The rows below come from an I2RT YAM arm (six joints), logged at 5 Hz.
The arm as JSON. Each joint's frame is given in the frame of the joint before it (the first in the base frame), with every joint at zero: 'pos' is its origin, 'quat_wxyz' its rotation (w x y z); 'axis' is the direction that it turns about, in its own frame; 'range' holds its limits. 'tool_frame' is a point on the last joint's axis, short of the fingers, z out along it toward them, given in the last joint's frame.
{
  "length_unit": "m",
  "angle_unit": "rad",
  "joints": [
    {
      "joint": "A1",
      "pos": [
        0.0,
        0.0,
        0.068
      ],
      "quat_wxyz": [
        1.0,
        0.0,
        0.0,
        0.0
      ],
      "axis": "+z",
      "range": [
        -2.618,
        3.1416
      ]
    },
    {
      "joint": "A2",
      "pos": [
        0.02,
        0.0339,
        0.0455
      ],
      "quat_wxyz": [
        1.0,
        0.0,
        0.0,
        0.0
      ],
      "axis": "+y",
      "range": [
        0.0,
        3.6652
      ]
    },
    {
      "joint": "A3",
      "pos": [
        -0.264,
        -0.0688,
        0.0
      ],
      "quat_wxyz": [
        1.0,
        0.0,
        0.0,
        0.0
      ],
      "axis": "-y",
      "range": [
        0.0,
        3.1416
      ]
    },
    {
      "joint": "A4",
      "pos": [
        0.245,
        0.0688,
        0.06
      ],
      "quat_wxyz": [
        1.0,
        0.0,
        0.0,
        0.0
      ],
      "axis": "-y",
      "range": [
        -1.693,
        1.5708
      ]
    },
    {
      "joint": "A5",
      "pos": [
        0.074,
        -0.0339,
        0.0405
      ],
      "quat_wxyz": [
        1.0,
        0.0,
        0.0,
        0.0
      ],
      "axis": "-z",
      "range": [
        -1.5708,
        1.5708
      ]
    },
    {
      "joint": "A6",
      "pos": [
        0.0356,
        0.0,
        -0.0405
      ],
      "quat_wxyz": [
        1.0,
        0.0,
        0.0,
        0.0
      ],
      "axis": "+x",
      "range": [
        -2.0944,
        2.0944
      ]
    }
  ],
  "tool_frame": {
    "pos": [
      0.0,
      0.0,
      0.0
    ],
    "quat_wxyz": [
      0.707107,
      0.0,
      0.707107,
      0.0
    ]
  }
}
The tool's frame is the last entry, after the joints.
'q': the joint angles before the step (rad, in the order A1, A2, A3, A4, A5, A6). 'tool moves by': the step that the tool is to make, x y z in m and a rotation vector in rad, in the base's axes. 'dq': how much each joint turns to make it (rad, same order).
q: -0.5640, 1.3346, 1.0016, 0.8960, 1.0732, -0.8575
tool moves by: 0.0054, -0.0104, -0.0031, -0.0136, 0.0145, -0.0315
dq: -0.0199, 0.0526, 0.0175, 0.0716, -0.0009, -0.0470
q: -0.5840, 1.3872, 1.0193, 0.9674, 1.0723, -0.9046
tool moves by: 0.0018, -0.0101, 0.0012, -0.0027, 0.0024, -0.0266
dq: -0.0244, 0.0322, 0.0292, 0.0103, -0.0002, -0.0088
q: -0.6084, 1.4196, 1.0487, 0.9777, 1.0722, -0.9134
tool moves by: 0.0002, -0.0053, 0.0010, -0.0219, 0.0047, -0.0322
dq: -0.0136, 0.0289, 0.0115, 0.0772, 0.0027, -0.0579
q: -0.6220, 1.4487, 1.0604, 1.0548, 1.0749, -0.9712
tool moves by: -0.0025, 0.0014, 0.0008, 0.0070, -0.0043, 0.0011
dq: -0.0009, -0.0149, -0.0052, -0.0246, 0.0035, 0.0162
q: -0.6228, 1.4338, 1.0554, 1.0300, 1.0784, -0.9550
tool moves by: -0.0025, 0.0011, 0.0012, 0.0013, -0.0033, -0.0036
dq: -0.0017, -0.0107, -0.0039, -0.0071, 0.0033, 0.0026
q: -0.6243, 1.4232, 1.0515, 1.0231, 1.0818, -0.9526
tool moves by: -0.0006, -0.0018, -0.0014, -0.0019, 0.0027, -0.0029
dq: -0.0062, 0.0033, -0.0031, 0.0062, -0.0045, -0.0010
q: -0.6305, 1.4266, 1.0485, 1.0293, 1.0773, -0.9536
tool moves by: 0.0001, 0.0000, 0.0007, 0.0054, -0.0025, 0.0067
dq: 0.0001, -0.0045, 0.0038, -0.0255, -0.0018, 0.0182
